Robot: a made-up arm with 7 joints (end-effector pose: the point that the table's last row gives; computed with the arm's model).
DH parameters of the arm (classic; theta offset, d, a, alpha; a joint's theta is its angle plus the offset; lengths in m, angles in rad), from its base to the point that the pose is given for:
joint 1: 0 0.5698 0 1.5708
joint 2: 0 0.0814 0 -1.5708
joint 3: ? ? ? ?
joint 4: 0 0.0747 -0.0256 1.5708
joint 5: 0 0.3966 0 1.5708
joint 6: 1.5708 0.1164 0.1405 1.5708
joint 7: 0 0.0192 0 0
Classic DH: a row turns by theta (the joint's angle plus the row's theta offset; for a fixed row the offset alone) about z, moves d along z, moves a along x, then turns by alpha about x.
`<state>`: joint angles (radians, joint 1 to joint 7).
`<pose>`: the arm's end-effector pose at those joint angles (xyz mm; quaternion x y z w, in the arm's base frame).
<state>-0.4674 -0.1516 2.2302 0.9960 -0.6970 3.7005 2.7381</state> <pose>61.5 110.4 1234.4 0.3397 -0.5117 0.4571 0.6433</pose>
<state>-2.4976 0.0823 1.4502 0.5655 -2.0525 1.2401 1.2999</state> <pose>325.7 42.1 1441.2 0.1784 -0.1282 0.5679 0.7932</pose>
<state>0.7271 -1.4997 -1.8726 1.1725 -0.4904 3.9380 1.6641</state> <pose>647.9 125.2 762.4 -0.6084 -0.6399 -0.2231 0.4130</pose>
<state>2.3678 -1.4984 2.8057 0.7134 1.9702 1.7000 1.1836</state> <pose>-504.3 411.8 984.3 0.0525 -0.4092 -0.3832 0.8264</pose>
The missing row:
joint 3: 0 0.4657 0.0284 -1.5708
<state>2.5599 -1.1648 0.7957 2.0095 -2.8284 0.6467 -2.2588</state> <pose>-480.9 -184.9 480.7 -0.6868 -0.5503 0.3658 0.3028</pose>
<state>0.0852 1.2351 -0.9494 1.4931 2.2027 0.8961 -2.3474</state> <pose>-195.9 -498.1 1038.8 -0.0199 -0.1716 0.9694 0.1743</pose>
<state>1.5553 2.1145 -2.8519 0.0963 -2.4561 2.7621 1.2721</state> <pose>274.2 -665.4 229.1 -0.8974 0.0911 -0.4283 0.0530</pose>
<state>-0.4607 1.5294 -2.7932 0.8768 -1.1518 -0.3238 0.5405</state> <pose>-881.4 239.9 255.2 0.1818 0.7912 0.4173 0.4084</pose>
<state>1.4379 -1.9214 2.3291 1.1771 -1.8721 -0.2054 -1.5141</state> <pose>-89.8 903.7 633.0 0.3810 -0.8961 -0.0559 0.2207</pose>
